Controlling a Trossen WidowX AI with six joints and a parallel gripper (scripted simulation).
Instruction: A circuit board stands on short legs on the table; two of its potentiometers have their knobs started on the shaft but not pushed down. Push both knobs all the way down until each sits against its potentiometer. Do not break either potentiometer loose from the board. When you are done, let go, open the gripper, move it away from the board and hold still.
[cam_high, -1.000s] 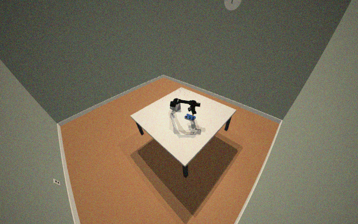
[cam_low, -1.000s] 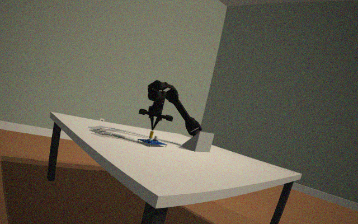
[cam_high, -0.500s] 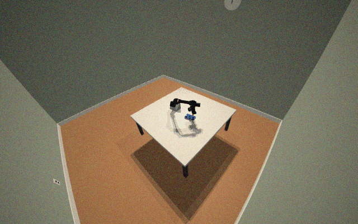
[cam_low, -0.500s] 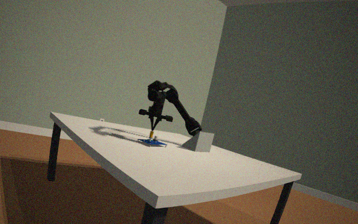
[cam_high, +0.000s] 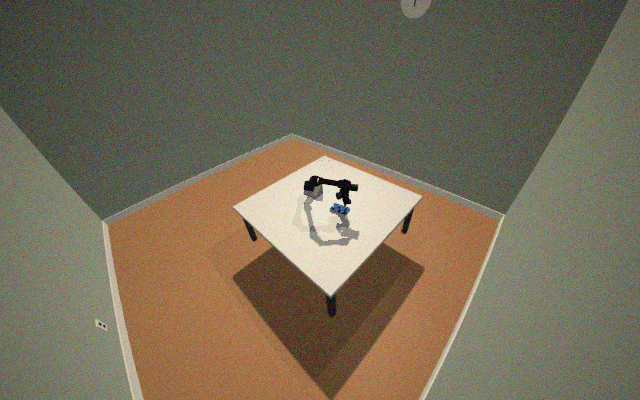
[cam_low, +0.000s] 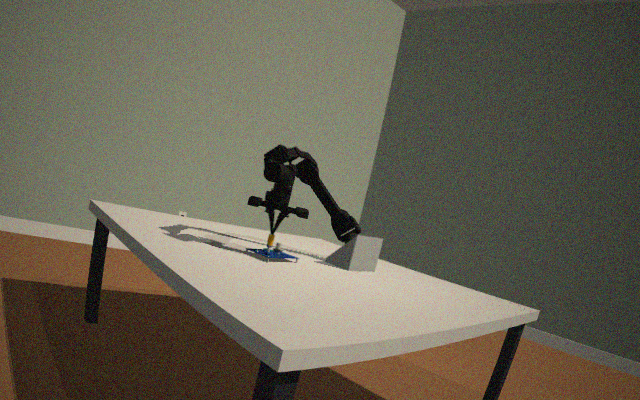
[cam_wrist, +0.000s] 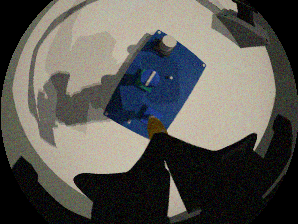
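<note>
My gripper tip is 1 cm above the yellow knob.
</note>
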